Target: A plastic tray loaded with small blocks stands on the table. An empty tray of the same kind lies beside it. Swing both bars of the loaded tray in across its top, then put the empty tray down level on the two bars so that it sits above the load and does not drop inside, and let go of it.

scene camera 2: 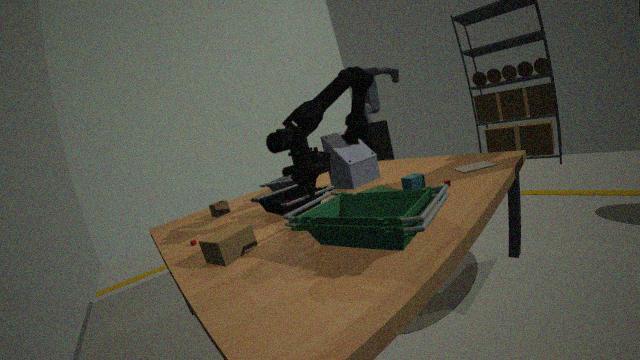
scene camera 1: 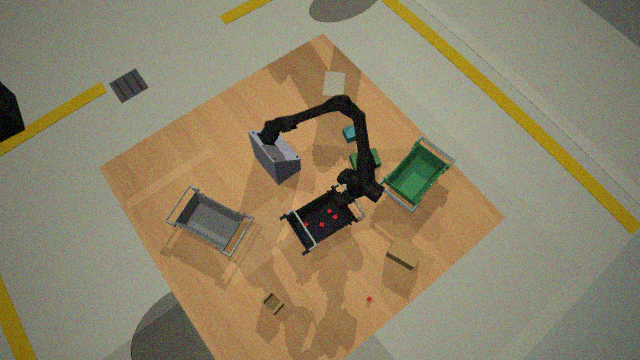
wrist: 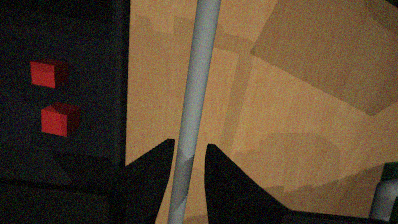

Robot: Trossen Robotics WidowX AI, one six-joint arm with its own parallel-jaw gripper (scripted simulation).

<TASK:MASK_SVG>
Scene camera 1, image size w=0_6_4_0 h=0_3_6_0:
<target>grey plastic tray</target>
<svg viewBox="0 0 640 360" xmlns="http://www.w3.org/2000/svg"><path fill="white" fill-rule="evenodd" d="M189 184L164 221L174 227L179 225L179 229L186 229L216 246L215 249L220 248L219 252L231 257L254 218L244 212L242 215L239 214L239 211L236 212L205 196L204 193L199 193L200 190ZM250 218L242 236L235 244L231 253L229 254L224 251L241 225L243 218ZM193 188L192 190L195 193L180 212L176 221L169 221L168 218L190 187Z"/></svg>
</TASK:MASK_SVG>
